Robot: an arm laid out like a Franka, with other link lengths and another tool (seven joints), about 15 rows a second.
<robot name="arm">
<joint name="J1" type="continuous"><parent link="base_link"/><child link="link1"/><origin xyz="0 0 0.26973"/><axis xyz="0 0 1"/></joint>
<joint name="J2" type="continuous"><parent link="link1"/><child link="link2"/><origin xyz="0 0 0" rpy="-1.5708 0 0"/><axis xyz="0 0 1"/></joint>
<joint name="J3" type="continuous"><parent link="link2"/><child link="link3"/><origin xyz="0 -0.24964 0" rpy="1.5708 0 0"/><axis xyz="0 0 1"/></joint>
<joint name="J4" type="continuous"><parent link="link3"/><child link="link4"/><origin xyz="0.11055 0 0" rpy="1.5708 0 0"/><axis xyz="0 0 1"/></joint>
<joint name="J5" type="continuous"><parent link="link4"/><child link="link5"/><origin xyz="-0.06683 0.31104 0" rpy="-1.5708 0 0"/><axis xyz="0 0 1"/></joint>
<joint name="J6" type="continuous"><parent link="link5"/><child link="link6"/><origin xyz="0 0 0" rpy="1.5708 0 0"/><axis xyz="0 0 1"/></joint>
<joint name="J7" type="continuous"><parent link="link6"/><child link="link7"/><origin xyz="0.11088 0 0" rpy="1.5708 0 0"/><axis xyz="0 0 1"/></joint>
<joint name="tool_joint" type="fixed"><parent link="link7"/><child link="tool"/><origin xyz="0.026 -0.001 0.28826" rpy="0 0.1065 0.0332"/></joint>
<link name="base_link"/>
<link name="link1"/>
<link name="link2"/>
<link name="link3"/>
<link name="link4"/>
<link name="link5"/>
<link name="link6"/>
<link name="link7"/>
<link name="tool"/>
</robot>
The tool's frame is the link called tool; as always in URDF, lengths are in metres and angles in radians. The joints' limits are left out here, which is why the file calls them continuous.
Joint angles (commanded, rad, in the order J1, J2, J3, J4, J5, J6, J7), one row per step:
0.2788, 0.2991, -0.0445, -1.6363, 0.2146, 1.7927, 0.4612
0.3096, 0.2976, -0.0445, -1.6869, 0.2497, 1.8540, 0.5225
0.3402, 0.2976, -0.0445, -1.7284, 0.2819, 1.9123, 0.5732
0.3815, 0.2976, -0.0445, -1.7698, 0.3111, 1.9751, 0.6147
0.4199, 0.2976, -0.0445, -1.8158, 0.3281, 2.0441, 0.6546
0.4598, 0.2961, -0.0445, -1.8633, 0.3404, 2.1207, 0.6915
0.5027, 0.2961, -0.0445, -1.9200, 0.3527, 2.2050, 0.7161
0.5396, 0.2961, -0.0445, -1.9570, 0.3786, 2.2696, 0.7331
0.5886, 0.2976, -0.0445, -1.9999, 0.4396, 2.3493, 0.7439
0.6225, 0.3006, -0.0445, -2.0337, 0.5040, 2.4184, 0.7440
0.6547, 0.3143, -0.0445, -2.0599, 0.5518, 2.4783, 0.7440
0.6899, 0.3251, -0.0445, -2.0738, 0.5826, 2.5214, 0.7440
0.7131, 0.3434, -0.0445, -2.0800, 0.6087, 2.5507, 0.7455
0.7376, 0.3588, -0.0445, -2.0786, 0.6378, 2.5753, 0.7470
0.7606, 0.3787, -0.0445, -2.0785, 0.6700, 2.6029, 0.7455
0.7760, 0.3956, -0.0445, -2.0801, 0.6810, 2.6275, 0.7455
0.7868, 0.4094, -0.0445, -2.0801, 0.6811, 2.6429, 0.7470
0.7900, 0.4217, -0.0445, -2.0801, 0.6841, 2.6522, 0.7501
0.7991, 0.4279, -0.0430, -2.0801, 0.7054, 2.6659, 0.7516
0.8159, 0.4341, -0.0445, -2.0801, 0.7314, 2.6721, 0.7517
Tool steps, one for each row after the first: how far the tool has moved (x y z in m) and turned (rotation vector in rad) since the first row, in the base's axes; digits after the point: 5 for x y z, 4 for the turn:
-0.00635, 0.02128, -0.01313, 0.0183, 0.0067, -0.0549
-0.01155, 0.04150, -0.02365, 0.0359, 0.0087, -0.1004
-0.01869, 0.06602, -0.03369, 0.0522, 0.0055, -0.1283
-0.02562, 0.08481, -0.04540, 0.0575, -0.0027, -0.1550
-0.03186, 0.10258, -0.05597, 0.0615, -0.0201, -0.1776
-0.04141, 0.11944, -0.06999, 0.0641, -0.0378, -0.1880
-0.04909, 0.13677, -0.07727, 0.0799, -0.0507, -0.2012
-0.06091, 0.16160, -0.08503, 0.1165, -0.0578, -0.2263
-0.06799, 0.17778, -0.09101, 0.1520, -0.0635, -0.2595
-0.07596, 0.18934, -0.10187, 0.1688, -0.0667, -0.2823
-0.08464, 0.20306, -0.10824, 0.1799, -0.0731, -0.2848
-0.09160, 0.21071, -0.11787, 0.1828, -0.0703, -0.2935
-0.09740, 0.22117, -0.12319, 0.1923, -0.0693, -0.3019
-0.10330, 0.22929, -0.13147, 0.1986, -0.0675, -0.3130
-0.10668, 0.23274, -0.13919, 0.1956, -0.0729, -0.3149
-0.10953, 0.23476, -0.14558, 0.1892, -0.0773, -0.3107
-0.11082, 0.23363, -0.15186, 0.1827, -0.0763, -0.3161
-0.11304, 0.23742, -0.15388, 0.1896, -0.0751, -0.3296
-0.11930, 0.24314, -0.15687, 0.1951, -0.0662, -0.3386

